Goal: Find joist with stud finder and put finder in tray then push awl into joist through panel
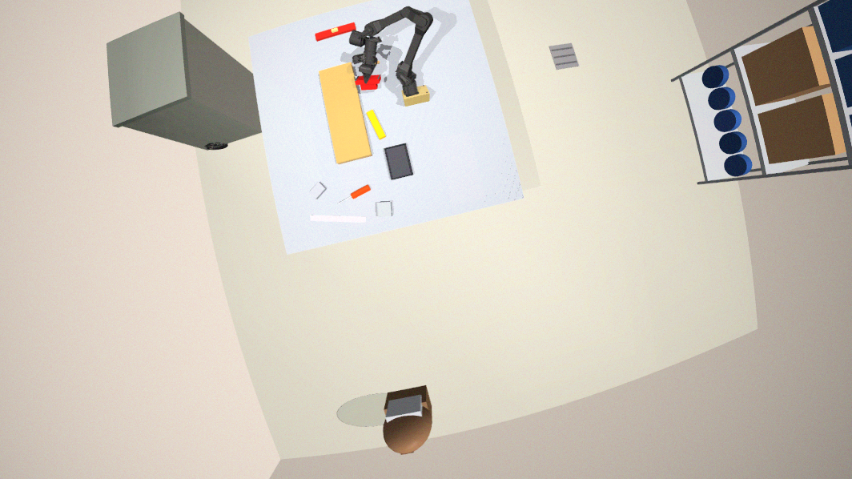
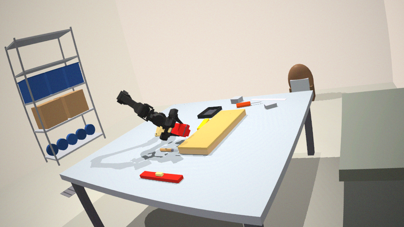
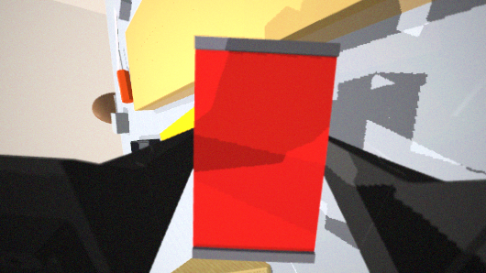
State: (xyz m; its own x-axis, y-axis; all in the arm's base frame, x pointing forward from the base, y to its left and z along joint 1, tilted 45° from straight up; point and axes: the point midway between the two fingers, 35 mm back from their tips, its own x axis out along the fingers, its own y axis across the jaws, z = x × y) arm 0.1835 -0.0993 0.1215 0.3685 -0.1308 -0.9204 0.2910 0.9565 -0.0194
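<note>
Right now the red stud finder is 2 cm to the left of my gripper tip, 2 cm below it and 2 cm behind it. The rest, counted from my gripper tip: awl 12 cm to the right, 6 cm below, 2 cm behind; yellow block 22 cm to the left, 6 cm below, 3 cm ahead; red level 39 cm to the right, 9 cm ahead, 5 cm below.
</note>
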